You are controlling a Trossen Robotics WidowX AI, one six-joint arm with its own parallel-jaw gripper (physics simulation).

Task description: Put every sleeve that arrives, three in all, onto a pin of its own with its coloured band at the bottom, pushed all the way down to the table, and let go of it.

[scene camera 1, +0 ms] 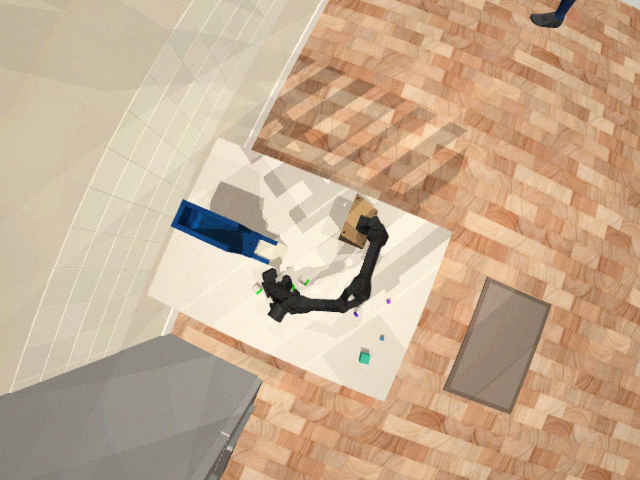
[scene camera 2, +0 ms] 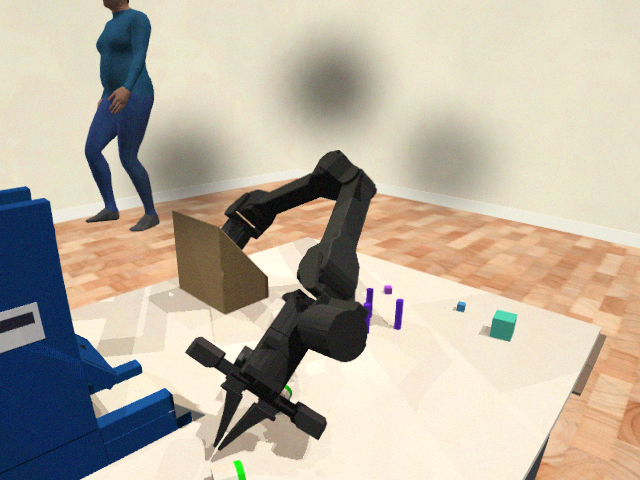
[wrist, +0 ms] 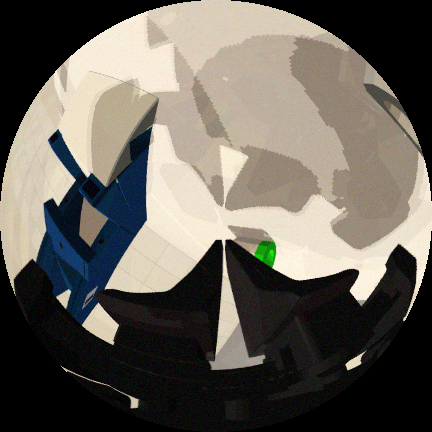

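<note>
Three whitish sleeves with green bands lie on the table. One sleeve [scene camera 1: 256,287] [scene camera 2: 225,470] lies on its side near the fingertips; a green-banded sleeve's end [wrist: 265,254] shows beside the right finger in the wrist view. The second sleeve [scene camera 1: 303,282] lies on the gripper's other side. The third sleeve [scene camera 1: 292,287] is mostly hidden by the gripper. A green band [scene camera 2: 287,391] shows behind the gripper in scene camera 2. My gripper [scene camera 2: 217,447] [wrist: 222,244] is shut and empty, pointing down toward the table. Purple upright pins [scene camera 2: 398,314] [scene camera 1: 355,313] stand bare beyond the arm, partly hidden.
The blue chute [scene camera 1: 206,238] [scene camera 2: 46,408] [wrist: 132,200] stands beside the gripper, with a cream plate [scene camera 1: 268,250] at its mouth. A brown slanted block [scene camera 1: 353,238] [scene camera 2: 200,263] stands near the arm's bent end. A teal cube [scene camera 1: 364,357] [scene camera 2: 502,326], a blue cube [scene camera 2: 460,306] and a purple cube [scene camera 2: 387,289] lie past the pins.
</note>
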